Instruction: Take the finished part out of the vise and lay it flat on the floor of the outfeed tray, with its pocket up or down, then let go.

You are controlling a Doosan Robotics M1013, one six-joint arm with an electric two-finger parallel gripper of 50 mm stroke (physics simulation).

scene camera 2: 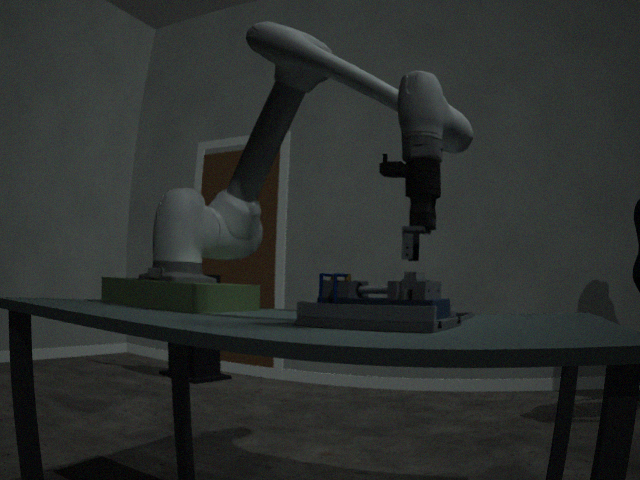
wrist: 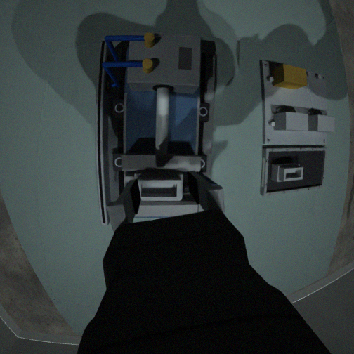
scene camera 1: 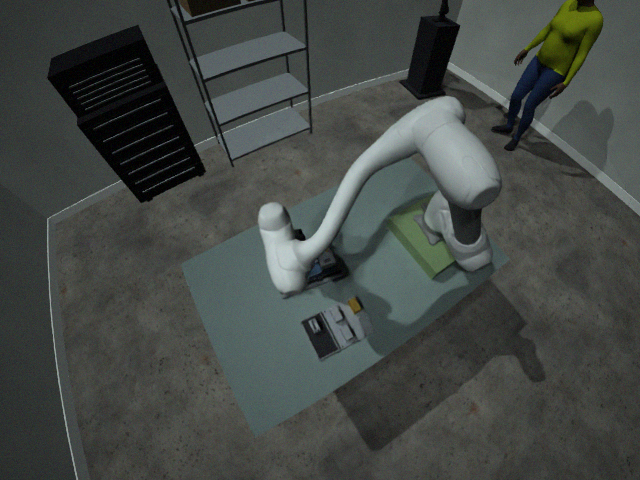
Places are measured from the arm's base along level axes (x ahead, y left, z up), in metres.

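Pixels of known places: gripper, fingertip midpoint: (scene camera 2: 410, 260); arm's base at its link origin: (scene camera 2: 176, 281) (scene camera 1: 435, 225).
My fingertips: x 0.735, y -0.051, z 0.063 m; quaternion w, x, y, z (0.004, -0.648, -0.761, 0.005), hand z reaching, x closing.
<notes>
Ahead of a thing's pixels: the offset from my fingertips to its top centre.
The finished part {dx +0.012, dy -0.004, dz -0.025 m} (wrist: 160, 182) (scene camera 2: 410, 276) is a light grey block in the vise (wrist: 165, 70) (scene camera 2: 423, 290), between its jaws. It sticks up above them, and its pocket faces up. My gripper (wrist: 163, 185) (scene camera 2: 410, 258) is open and empty, pointing down. In the scene camera 2 view its fingertips are a small gap above the part; in the wrist view they stand on either side of it. The outfeed tray (wrist: 312, 181) (scene camera 1: 324, 345) is dark with a low rim, and another pocketed part {dx +0.005, dy +0.261, dz -0.099 m} (wrist: 295, 173) (scene camera 1: 315, 324) lies in it. The arm hides the gripper in the scene camera 1 view.
A light grey plate (wrist: 295, 100) beside the tray carries two grey blocks (wrist: 291, 121) (wrist: 321, 123) and a yellow block {dx -0.189, dy +0.247, dz -0.096 m} (wrist: 291, 76) (scene camera 1: 354, 304). Blue brackets (wrist: 125, 38) with yellow knobs stand at the vise's far end. A person (scene camera 1: 560, 41) stands by the wall, away from the table.
</notes>
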